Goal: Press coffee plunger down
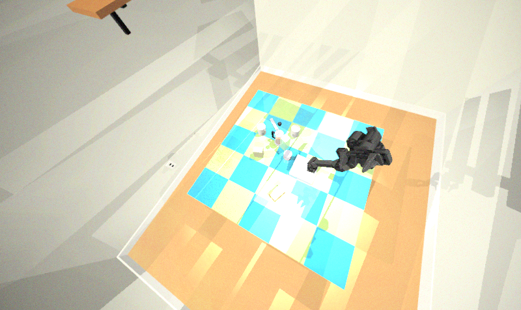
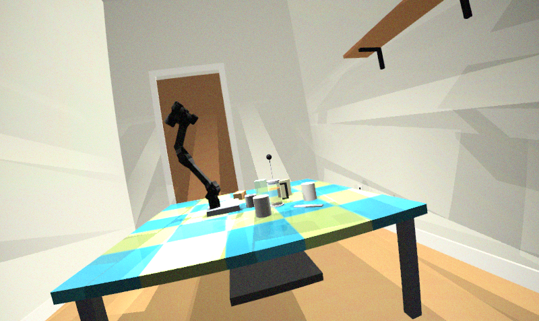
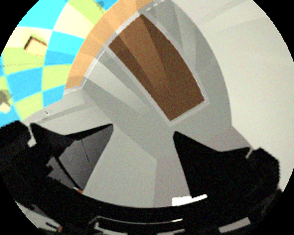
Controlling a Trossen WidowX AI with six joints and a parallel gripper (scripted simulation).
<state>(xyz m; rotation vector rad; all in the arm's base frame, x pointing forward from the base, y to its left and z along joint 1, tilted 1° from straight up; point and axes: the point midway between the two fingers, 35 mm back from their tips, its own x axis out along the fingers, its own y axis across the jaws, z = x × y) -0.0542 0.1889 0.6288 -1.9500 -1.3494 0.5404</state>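
Now: gripper tip 53 cm above the coffee press, 41 cm short of it and 40 cm to the left of it. The rest, counted from my gripper tip: pale green block (59 cm below, 36 cm to the right, 32 cm ahead); flat white strip (66 cm below, 58 cm to the right, 49 cm ahead).
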